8 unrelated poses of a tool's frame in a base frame.
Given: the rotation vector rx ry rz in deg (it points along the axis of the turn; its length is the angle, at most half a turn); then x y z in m.
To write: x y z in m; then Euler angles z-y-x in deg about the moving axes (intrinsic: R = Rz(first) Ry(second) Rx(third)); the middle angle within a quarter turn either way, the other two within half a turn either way. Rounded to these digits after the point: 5 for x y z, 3 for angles.
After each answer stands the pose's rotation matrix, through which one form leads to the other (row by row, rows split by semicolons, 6 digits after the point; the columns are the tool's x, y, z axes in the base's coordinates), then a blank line. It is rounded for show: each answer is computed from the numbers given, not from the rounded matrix.
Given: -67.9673, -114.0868, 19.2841, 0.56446, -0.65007, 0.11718
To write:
0.56446, -0.65007, 0.11718, 107.424, -29.083, -139.246
-0.261693 0.627735 -0.733121; 0.833816 0.529593 0.155828; 0.486075 -0.570508 -0.662006

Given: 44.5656, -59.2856, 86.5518, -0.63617, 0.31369, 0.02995
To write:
-0.63617, 0.31369, 0.02995, 115.152, -63.226, -26.111
-0.191458 -0.979806 -0.057657; 0.407763 -0.025969 -0.912718; 0.892789 -0.198258 0.404501

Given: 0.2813, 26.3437, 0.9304, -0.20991, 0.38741, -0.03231
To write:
-0.20991, 0.38741, -0.03231, 1.073, 26.340, 0.537
0.896021 -0.014563 0.443772; 0.016781 0.999859 -0.001070; -0.443694 0.008406 0.896139

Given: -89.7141, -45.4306, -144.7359, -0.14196, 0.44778, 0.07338
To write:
-0.14196, 0.44778, 0.07338, 156.546, -58.439, 48.098
-0.480161 0.315988 0.818289; 0.208320 -0.865096 0.456302; 0.852085 0.389564 0.349559

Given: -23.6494, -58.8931, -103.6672, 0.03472, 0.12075, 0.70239
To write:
0.03472, 0.12075, 0.70239, -128.602, -41.733, 38.411
-0.465590 0.870394 -0.160126; -0.583202 -0.165663 0.795255; 0.665658 0.463649 0.584747

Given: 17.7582, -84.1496, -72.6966, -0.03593, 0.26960, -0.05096
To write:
-0.03593, 0.26960, -0.05096, -114.757, -33.290, 76.687
-0.350049 0.432788 -0.830759; -0.759077 0.388605 0.522291; 0.548879 0.813437 0.192489

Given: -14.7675, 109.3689, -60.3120, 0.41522, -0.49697, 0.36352
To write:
0.41522, -0.49697, 0.36352, -135.603, 38.053, -106.231
-0.562635 0.227322 0.794837; -0.550908 0.613765 -0.565503; -0.616394 -0.756054 -0.220092

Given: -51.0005, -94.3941, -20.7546, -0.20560, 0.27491, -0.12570
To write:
-0.20560, 0.27491, -0.12570, 96.466, -68.946, -141.770
-0.040459 0.715500 -0.697440; 0.356959 0.662299 0.658742; 0.933244 -0.222306 -0.282200

